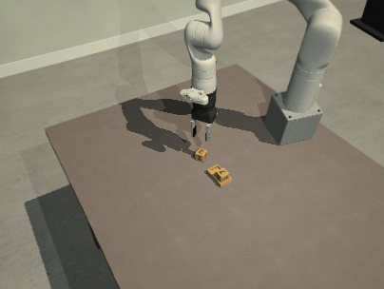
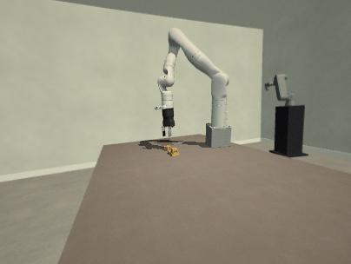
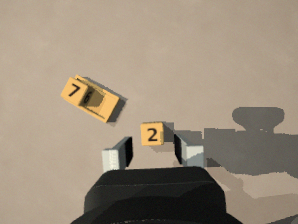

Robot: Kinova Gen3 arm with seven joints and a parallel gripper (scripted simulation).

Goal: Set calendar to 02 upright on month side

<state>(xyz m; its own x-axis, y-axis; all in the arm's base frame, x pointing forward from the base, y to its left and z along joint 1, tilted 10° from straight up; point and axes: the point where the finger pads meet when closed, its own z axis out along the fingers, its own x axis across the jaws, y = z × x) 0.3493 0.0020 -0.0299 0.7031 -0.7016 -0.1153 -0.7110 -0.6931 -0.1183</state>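
Right now my hand is 10 cm above the orange cube. From my hand the other things lie so: tray: 11 cm to the left, 10 cm below, 2 cm behind.
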